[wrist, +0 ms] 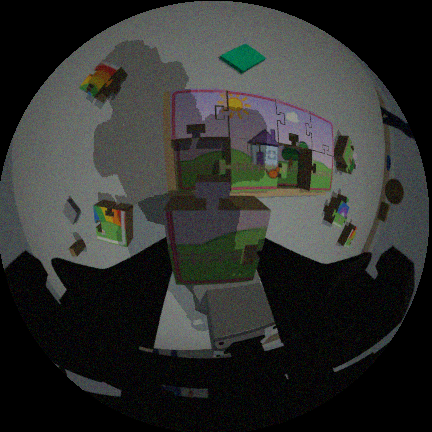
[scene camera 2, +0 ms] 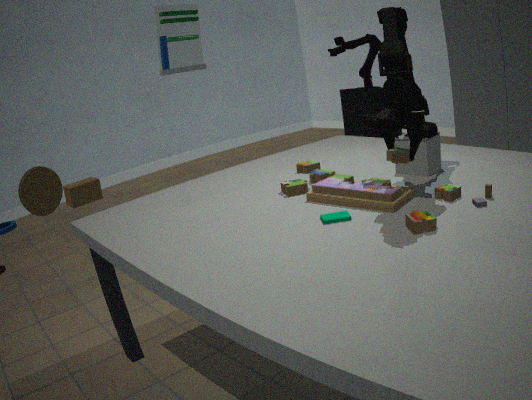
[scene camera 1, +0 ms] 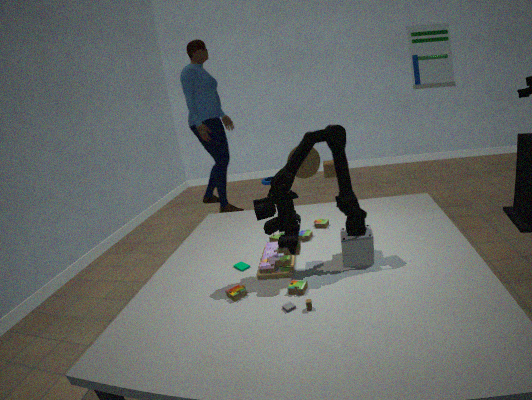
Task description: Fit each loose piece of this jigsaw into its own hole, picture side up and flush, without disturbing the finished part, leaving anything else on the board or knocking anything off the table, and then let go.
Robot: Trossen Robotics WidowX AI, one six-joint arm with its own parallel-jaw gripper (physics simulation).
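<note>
My gripper (scene camera 1: pixel 289 248) (scene camera 2: pixel 401 153) (wrist: pixel 213 239) is shut on a jigsaw piece (scene camera 2: pixel 397 156) (wrist: pixel 215 235), lilac sky over a green hill, pink border at its left and bottom, picture side to the wrist camera. It is held above the table on the robot-base side of the board (scene camera 1: pixel 276 275) (scene camera 2: pixel 350 202) (wrist: pixel 170 150), apart from it. The board's finished part shows sun, house and cloud; dark-walled recesses show at its lower left and right of the house. Loose pieces lie outside: a green one (scene camera 2: pixel 294 187) (wrist: pixel 345 154) and a rainbow one (scene camera 1: pixel 236 291) (scene camera 2: pixel 421 221) (wrist: pixel 102 82).
Other loose pieces are one (scene camera 1: pixel 297 286) (scene camera 2: pixel 447 192) (wrist: pixel 114 222) near small grey (scene camera 1: pixel 289 307) (wrist: pixel 71 210) and brown (scene camera 1: pixel 309 304) (wrist: pixel 77 247) blocks, and two (scene camera 2: pixel 322 175) (scene camera 2: pixel 308 167) beyond the board. A green tile (scene camera 1: pixel 242 266) (scene camera 2: pixel 335 217) (wrist: pixel 242 58) lies beside the board.
</note>
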